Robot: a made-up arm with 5 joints. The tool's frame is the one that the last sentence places.
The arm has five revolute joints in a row. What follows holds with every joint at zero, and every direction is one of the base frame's.
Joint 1 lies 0.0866 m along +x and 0.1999 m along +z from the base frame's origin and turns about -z.
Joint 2 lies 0.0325 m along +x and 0.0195 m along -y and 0.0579 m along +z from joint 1 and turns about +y.
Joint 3 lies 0.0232 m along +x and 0.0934 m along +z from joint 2 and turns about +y.
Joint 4 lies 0.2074 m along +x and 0.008 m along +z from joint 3 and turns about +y.
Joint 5 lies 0.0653 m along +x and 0.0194 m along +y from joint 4 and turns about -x.
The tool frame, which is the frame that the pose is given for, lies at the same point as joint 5; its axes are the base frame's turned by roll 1.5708, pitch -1.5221 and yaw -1.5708 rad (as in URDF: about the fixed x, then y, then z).
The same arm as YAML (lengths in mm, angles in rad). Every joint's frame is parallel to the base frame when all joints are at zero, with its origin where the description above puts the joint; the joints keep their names.
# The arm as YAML. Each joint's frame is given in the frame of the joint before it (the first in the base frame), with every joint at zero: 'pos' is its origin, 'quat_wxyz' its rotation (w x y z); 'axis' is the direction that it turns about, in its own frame. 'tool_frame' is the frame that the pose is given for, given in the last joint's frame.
length_unit: mm
angle_unit: rad
joints:
  - joint: joint 1
    pos: [86.6, 0.0, 199.9]
    quat_wxyz: [1.0, 0.0, 0.0, 0.0]
    axis: [0.0, 0.0, -1.0]
  - joint: joint 2
    pos: [32.5, -19.5, 57.9]
    quat_wxyz: [1.0, 0.0, 0.0, 0.0]
    axis: [0.0, 1.0, 0.0]
  - joint: joint 3
    pos: [23.2, 0.0, 93.4]
    quat_wxyz: [1.0, 0.0, 0.0, 0.0]
    axis: [0.0, 1.0, 0.0]
  - joint: joint 4
    pos: [207.4, 0.0, 8.0]
    quat_wxyz: [1.0, 0.0, 0.0, 0.0]
    axis: [0.0, 1.0, 0.0]
  - joint: joint 5
    pos: [65.3, 19.4, 0.0]
    quat_wxyz: [1.0, 0.0, 0.0, 0.0]
    axis: [-1.0, 0.0, 0.0]
tool_frame:
  pos: [0.0, 0.0, 0.0]
  quat_wxyz: [0.706897, 0.017215, -0.706897, -0.017215]

